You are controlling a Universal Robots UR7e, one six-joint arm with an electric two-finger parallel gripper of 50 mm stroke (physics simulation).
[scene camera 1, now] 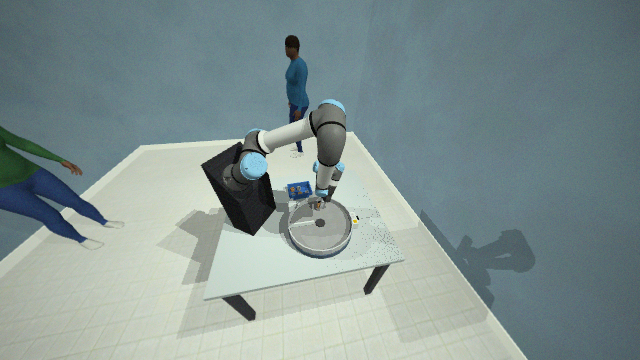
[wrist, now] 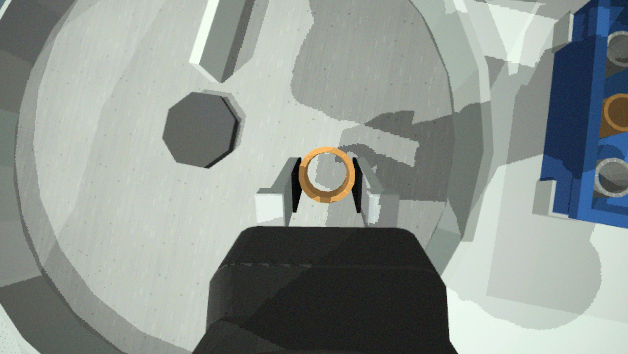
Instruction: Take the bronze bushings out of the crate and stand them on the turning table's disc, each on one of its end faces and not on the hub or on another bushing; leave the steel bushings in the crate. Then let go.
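Seen in the pictures: gripper, fingertip midpoint: [scene camera 1: 319, 206] [wrist: 326, 174]; arm's base, link origin: [scene camera 1: 236, 178].
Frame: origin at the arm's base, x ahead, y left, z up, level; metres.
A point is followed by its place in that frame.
My gripper [scene camera 1: 319, 204] {x 0.463, y -0.016, z -0.318 m} [wrist: 326, 174] {x 0.463, y -0.016, z -0.318 m} is shut on a bronze bushing [wrist: 327, 198] {x 0.478, y -0.011, z -0.302 m}, held upright with its open end toward the wrist camera. It is over the turning table's disc [scene camera 1: 330, 237] {x 0.488, y -0.246, z -0.356 m} [wrist: 150, 225] {x 0.537, y -0.155, z -0.356 m}, between the hub and the rim on the crate side. Whether the bushing's lower end touches the disc cannot be told. The dark hub [scene camera 1: 320, 223] {x 0.447, y -0.138, z -0.349 m} [wrist: 200, 129] {x 0.449, y -0.127, z -0.348 m} stands at the disc's middle. The blue crate [scene camera 1: 306, 195] {x 0.399, y 0.169, z -0.385 m} [wrist: 570, 120] {x 0.368, y 0.166, z -0.382 m} stands beside the turning table. In the wrist view part of it shows, with a bronze bushing [wrist: 606, 120] {x 0.363, y 0.193, z -0.379 m} between two steel bushings [wrist: 616, 62] {x 0.312, y 0.194, z -0.379 m} [wrist: 600, 181] {x 0.408, y 0.218, z -0.404 m}.
A pale bar [scene camera 1: 302, 223] {x 0.329, y -0.131, z -0.326 m} [wrist: 220, 42] {x 0.379, y -0.124, z -0.338 m} reaches over the disc from the rim toward the hub. The raised rim [scene camera 1: 291, 239] {x 0.249, y -0.202, z -0.373 m} [wrist: 472, 125] {x 0.408, y 0.070, z -0.334 m} surrounds the disc. A small white box with a yellow mark [scene camera 1: 355, 220] {x 0.685, y -0.161, z -0.349 m} sits at the rim's side. Two people stand beyond the table.
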